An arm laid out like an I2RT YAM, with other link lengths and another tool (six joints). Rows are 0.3 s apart.
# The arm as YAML. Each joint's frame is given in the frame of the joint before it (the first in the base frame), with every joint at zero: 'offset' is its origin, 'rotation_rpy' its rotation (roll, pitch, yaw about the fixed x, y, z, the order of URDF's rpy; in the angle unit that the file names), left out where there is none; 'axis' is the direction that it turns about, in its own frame. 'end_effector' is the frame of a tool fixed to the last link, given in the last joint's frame.
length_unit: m
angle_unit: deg
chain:
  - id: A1
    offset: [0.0, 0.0, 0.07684]
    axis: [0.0, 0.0, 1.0]
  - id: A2
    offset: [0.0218, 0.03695, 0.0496]
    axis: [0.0, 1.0, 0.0]
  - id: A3
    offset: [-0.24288, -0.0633, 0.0]
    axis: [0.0, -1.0, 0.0]
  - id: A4
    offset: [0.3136, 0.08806, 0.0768]
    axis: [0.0, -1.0, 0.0]
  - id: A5
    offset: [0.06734, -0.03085, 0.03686]
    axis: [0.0, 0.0, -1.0]
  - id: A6
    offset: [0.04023, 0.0, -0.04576]
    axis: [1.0, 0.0, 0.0]
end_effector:
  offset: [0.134, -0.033, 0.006]
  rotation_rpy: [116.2, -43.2, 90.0]
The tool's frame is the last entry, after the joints.
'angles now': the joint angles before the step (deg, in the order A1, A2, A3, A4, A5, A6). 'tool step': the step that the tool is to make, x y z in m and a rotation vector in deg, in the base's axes. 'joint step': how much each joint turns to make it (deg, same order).
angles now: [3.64, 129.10, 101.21, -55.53, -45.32, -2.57]
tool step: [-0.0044, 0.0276, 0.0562, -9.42, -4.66, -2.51]
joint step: [6.62, -8.53, 0.03, 0.76, 11.54, 9.07]
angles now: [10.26, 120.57, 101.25, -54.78, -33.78, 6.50]
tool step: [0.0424, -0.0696, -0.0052, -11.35, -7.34, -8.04]
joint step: [-3.91, 0.17, 0.00, 5.81, 12.96, -0.01]
